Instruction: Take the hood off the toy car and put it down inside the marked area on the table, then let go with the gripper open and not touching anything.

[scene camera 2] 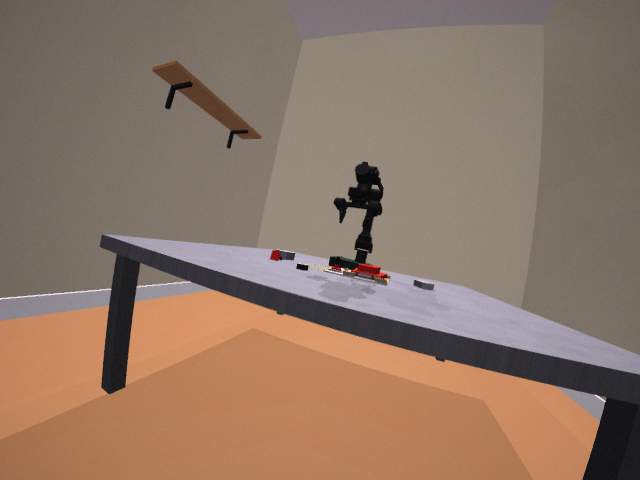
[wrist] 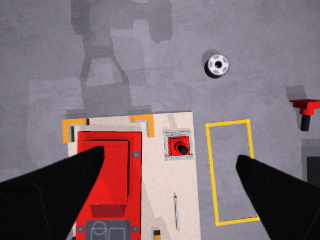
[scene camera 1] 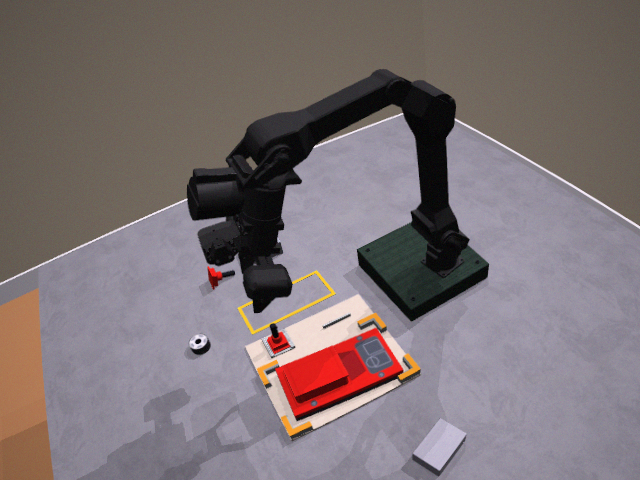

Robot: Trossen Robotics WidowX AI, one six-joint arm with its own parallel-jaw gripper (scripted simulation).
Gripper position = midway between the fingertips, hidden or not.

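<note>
Gripper (scene camera 1: pixel 250 292), (scene camera 2: pixel 351 224), (wrist: pixel 171 156): open, holding nothing. A hood (scene camera 1: pixel 321 372), (wrist: pixel 111 188) is also visible.
</note>
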